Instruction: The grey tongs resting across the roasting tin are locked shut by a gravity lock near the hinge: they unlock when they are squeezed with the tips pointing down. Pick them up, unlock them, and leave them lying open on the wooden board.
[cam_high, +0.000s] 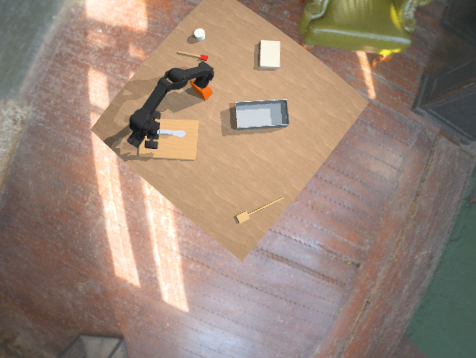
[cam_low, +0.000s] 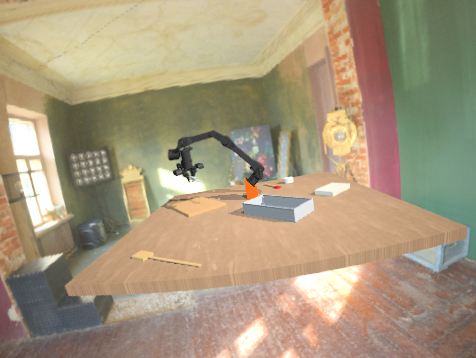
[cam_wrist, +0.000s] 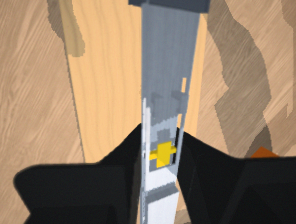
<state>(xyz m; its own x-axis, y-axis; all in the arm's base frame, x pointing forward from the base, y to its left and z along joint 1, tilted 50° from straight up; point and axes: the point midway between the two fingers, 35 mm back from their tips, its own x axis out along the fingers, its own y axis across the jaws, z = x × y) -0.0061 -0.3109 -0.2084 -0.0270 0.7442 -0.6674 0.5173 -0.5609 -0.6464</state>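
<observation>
Now: gripper tip 10 mm short of the wooden board and 150 mm above it. The rest, counted from my gripper tip: yellow lock piece (40 mm above); pale block (190 mm ahead, 810 mm to the left, 140 mm below); grey roasting tin (380 mm ahead, 440 mm to the left, 130 mm below).
</observation>
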